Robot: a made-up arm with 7 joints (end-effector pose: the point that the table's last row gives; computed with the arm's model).
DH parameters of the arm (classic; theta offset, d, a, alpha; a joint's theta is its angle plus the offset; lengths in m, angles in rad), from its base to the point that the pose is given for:
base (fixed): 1.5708 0 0.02 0
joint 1: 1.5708 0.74 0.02 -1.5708
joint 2: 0 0.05 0.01 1.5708
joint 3: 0 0.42 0.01 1.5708
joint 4: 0 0.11 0.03 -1.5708
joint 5: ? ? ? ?
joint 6: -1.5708 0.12 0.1 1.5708
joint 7: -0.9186 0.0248 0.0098 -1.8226
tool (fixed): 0.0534 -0.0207 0 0
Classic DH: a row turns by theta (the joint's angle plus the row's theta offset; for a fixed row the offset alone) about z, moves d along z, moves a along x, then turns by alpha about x.
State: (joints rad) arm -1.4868 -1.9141 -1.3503 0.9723 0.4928 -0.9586 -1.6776
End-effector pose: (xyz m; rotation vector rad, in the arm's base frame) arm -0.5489 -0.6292 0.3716 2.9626 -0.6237 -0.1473
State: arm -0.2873 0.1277 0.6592 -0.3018 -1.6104 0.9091 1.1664
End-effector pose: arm -0.5664 0.0842 1.7425 -0.7278 -2.3295 0.7158
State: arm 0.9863 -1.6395 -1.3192 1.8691 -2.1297 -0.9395 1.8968
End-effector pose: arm 0.7708 -0.0607 0.4662 -2.7067 -0.3503 0.4774
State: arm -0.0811 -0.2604 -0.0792 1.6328 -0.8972 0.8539 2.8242
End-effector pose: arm 0.8121 -0.0595 1.1029 0.7912 -1.7252 -0.4903
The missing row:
joint 5: 0 0.62 0.02 -1.5708
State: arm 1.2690 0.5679 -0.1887 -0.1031 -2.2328 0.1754 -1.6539
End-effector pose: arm -0.4016 -0.6611 1.5756 -0.0397 0.5322 0.6408
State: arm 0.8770 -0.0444 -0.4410 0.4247 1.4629 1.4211 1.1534
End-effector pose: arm 0.3478 0.1072 1.7306 -2.1124 1.1096 -0.5480
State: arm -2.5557 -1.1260 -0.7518 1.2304 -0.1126 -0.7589 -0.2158
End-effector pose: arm -0.8724 0.0083 0.6075 -1.9366 1.2368 1.5184
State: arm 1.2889 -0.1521 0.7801 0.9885 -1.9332 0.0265 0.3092
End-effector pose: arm -0.2924 0.4996 1.6077 -0.4622 -0.3609 1.9290
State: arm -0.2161 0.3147 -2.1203 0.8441 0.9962 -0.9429 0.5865
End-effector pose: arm -0.5553 -0.4510 1.4275 1.4932 -1.6371 -0.3172
